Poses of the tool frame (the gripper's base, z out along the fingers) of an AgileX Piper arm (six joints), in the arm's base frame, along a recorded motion.
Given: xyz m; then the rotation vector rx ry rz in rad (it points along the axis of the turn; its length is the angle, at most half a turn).
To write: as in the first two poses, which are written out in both.
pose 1, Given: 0.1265, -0.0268, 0.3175, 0.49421, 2.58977, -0.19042
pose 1, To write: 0.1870, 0.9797, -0.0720, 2.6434, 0.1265, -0.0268, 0.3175
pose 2, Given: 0.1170, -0.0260, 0.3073, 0.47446, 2.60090, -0.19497
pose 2, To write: 0.1790, 0.9811, -0.0735, 2.6510, 0.1170, -0.0260, 0.3073
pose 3, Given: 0.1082, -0.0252, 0.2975, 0.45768, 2.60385, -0.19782
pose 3, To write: 0.1726, 0.9822, -0.0746, 2.6512, 0.1082, -0.0252, 0.2975
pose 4, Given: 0.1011, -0.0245, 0.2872, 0.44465, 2.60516, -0.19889
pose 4, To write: 0.1678, 0.9830, -0.0750, 2.6503, 0.1011, -0.0245, 0.2872
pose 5, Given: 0.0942, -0.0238, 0.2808, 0.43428, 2.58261, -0.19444
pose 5, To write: 0.1654, 0.9834, -0.0740, 2.6261, 0.0942, -0.0238, 0.2808
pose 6, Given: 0.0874, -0.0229, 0.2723, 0.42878, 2.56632, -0.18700
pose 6, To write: 0.1644, 0.9838, -0.0717, 2.6086, 0.0874, -0.0229, 0.2723
